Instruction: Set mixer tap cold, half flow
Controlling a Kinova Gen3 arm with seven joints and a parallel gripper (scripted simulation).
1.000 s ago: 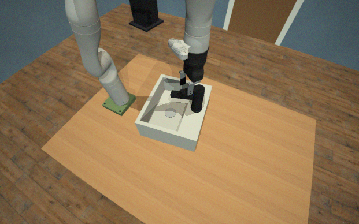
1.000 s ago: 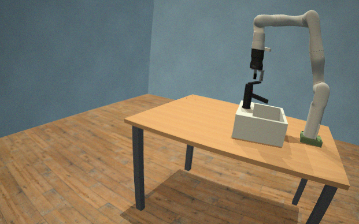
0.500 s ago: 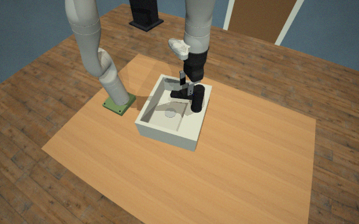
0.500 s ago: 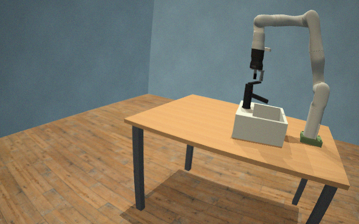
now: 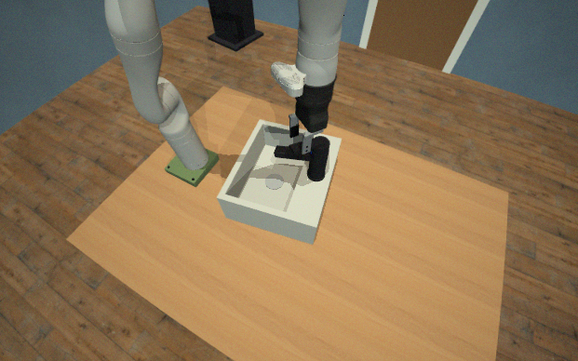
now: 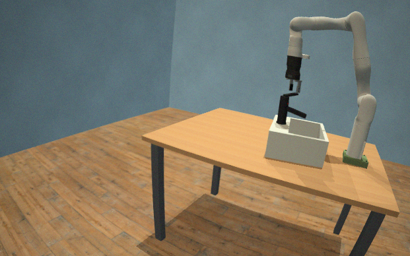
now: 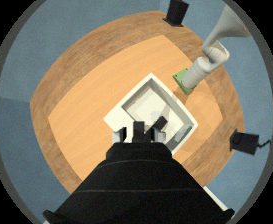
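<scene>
Right now the lever is 30 mm below my hand, 20 mm to the left of it and 10 mm ahead of it. From my hand the other things lie so: black mixer tap (80 mm below, 40 mm to the left, 10 mm ahead); white basin (270 mm below, 80 mm behind, 20 mm to the left).
</scene>
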